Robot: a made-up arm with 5 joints.
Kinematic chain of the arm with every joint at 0, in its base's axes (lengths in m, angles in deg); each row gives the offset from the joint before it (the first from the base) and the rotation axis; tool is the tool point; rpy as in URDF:
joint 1: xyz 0 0 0.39 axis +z
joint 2: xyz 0 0 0 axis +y
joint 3: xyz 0.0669 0 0.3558 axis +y
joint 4: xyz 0.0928 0 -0.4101 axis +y
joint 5: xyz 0.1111 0 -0.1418 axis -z
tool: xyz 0 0 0 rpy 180 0 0
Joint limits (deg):
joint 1: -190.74..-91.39
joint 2: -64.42..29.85
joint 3: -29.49..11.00
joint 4: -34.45..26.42
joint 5: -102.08..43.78
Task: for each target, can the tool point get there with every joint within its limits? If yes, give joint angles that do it. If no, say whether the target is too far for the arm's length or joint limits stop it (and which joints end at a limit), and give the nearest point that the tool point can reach.
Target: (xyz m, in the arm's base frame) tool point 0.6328 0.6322 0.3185
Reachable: no: joint limits stop it (at a limit: joint 2, joint 3, joint 4) | nearest point 0.0359 0.0359 0.1371 | short by 0.863 m
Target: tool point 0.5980 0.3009 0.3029
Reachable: no: joint limits stop it (at a limit: joint 2, joint 3, joint 4) | nearest point 0.0454 0.0228 0.1371 | short by 0.640 m
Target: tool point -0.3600 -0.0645 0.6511
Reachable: yes | joints -169.84 -45.18 -16.98 -13.42 16.60
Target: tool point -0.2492 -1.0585 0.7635
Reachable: no: too far | nearest point -0.1154 -0.4902 0.5630 | short by 0.617 m
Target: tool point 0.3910 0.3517 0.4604
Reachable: no: joint limits stop it (at a limit: joint 2, joint 3, joint 4) | nearest point 0.0378 0.0340 0.1371 | short by 0.575 m
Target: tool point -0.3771 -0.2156 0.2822
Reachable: yes | joints -150.24 -0.94 -20.49 9.95 3.85
